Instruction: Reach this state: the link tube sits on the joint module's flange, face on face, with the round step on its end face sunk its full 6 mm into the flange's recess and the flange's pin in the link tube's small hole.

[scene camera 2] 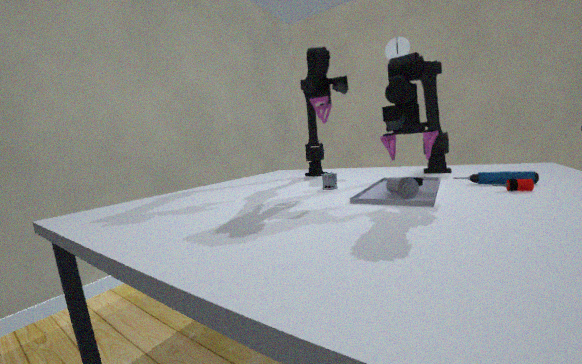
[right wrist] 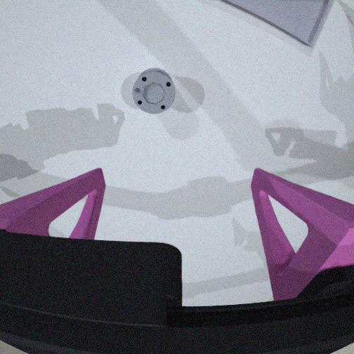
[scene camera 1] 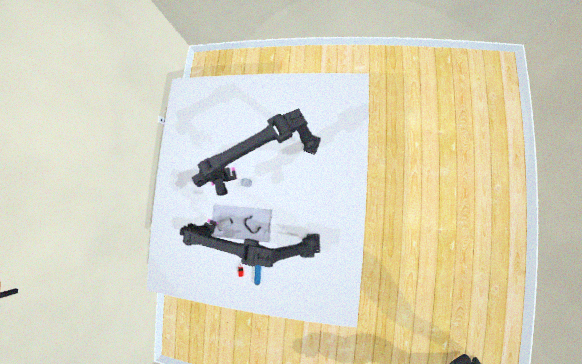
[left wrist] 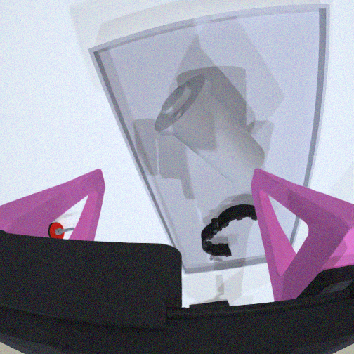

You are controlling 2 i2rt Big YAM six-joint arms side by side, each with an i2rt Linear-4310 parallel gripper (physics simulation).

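Frame: origin at the left arm's base, x ahead, y left, z up, level; millimetres.
Where they show: left gripper, between the fingertips: (scene camera 2: pixel 409 159) (scene camera 1: pixel 215 230); right gripper, between the fingertips: (scene camera 2: pixel 323 120) (scene camera 1: pixel 228 178); left arm's base, origin of its link: (scene camera 2: pixel 437 172) (scene camera 1: pixel 313 243); right arm's base, origin of its link: (scene camera 2: pixel 315 175) (scene camera 1: pixel 312 144).
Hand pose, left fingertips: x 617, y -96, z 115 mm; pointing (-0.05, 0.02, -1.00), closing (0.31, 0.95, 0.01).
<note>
Each offset is from my left fingertips to the centre of the thing.
The grey link tube @[22 mm back, 28 mm right, 82 mm down] (left wrist: pixel 217 127) (scene camera 2: pixel 404 187) lies on its side in the grey tray, its flanged end toward the upper left in the left wrist view. The joint module @[178 mm back, 309 mm right, 83 mm down] (right wrist: pixel 154 91) (scene camera 2: pixel 329 181) (scene camera 1: pixel 246 182) stands upright on the table, flange up, with a central recess, several dark holes and a small pin at the recess's left in the right wrist view. My left gripper (left wrist: pixel 177 177) (scene camera 2: pixel 410 153) is open and empty, above the tray area. My right gripper (right wrist: pixel 177 176) is open and empty, above the table to one side of the joint module and higher than it.
The tray @[130 mm back, 34 mm right, 107 mm down] (scene camera 1: pixel 242 237) (scene camera 2: pixel 392 202) (left wrist: pixel 325 60) also holds a black curved cable clip or chain @[215 mm back, 27 mm right, 100 mm down] (left wrist: pixel 207 235) (scene camera 1: pixel 248 225). A blue screwdriver @[251 mm back, 251 mm left, 95 mm down] (scene camera 1: pixel 257 275) (scene camera 2: pixel 507 177) and a short red tool @[127 mm back, 272 mm left, 98 mm down] (scene camera 1: pixel 240 271) (scene camera 2: pixel 521 185) (left wrist: pixel 56 230) lie beside the tray.
</note>
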